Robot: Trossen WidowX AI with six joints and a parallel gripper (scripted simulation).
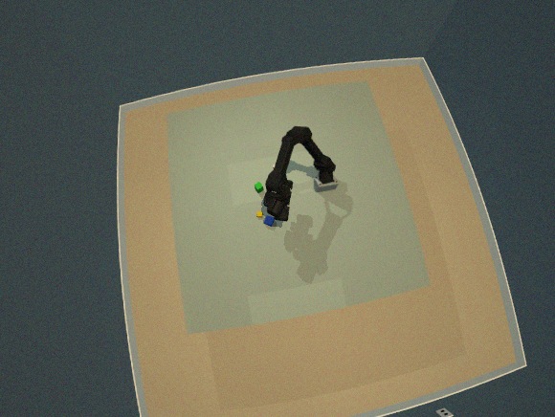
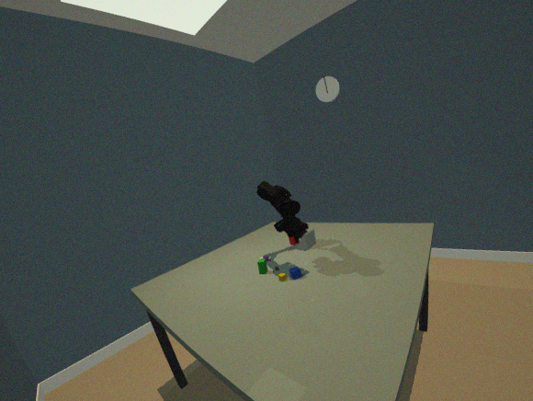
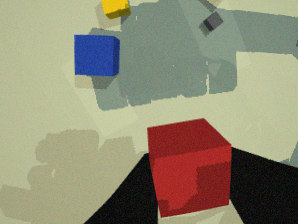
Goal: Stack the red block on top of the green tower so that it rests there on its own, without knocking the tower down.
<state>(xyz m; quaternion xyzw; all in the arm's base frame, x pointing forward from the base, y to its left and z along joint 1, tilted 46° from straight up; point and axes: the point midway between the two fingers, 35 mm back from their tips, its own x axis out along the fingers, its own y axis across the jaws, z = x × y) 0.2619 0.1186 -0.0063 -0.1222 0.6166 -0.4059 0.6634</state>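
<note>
Right now the blue block is 11 cm below my gripper tip, 9 cm ahead of it and 3 cm to the left of it. From my gripper tip the other things lie so: small purple piece (22 cm to the right, 12 cm below, 3 cm behind); red block (1 cm above); small yellow block (12 cm below, 12 cm ahead, 2 cm to the right).
</note>
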